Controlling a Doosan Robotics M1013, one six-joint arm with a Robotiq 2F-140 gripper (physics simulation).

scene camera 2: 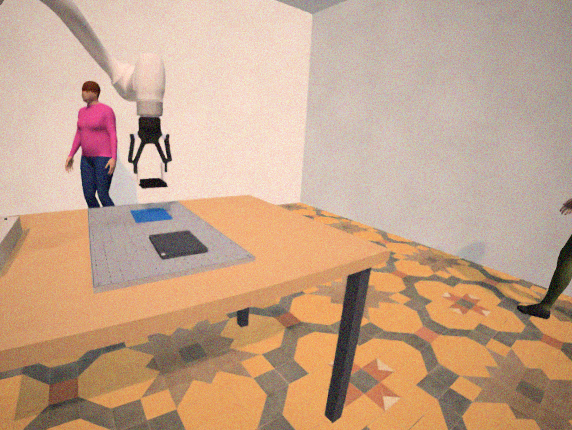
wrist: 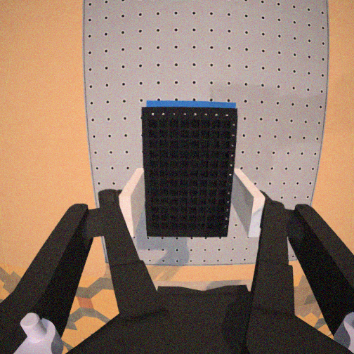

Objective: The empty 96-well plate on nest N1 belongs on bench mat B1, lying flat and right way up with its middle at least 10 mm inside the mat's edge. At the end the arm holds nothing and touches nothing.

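Frame: origin at the arm's base, x ahead, y up, z right, level; millimetres.
Where they show: gripper, fingertip midpoint: (scene camera 2: 151, 182).
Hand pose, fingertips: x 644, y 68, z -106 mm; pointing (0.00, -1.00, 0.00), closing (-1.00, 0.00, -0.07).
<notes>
Each offset is from my fingertips to the top centre of the thing. Level surfaces: height alone.
The black 96-well plate @(dz +7, dx +0, dy +9 mm) (scene camera 2: 153, 183) (wrist: 189, 175) is held level in the air above the grey perforated board, its wells facing up. My gripper (scene camera 2: 150, 175) (wrist: 187, 183) is shut on it, with a pale finger pad against each long side. The blue bench mat B1 @(dy -117 mm) (scene camera 2: 151, 215) (wrist: 191, 104) lies flat on the board below; in the wrist view a thin strip of it shows past the plate's far edge, and the rest is hidden. The dark nest N1 @(dz +335, dx -24, dy -104 mm) (scene camera 2: 178, 244) stands on the board nearer the scene camera, with no plate on it.
The grey perforated board @(dy -119 mm) (scene camera 2: 117, 260) (wrist: 115, 65) lies on the wooden table @(dy -132 mm) (scene camera 2: 280, 240). A pale box-like object (scene camera 2: 9, 237) stands at the table's left side. A person in a pink top (scene camera 2: 96, 132) stands behind the table; part of another person's leg (scene camera 2: 555, 285) shows at the far right.
</notes>
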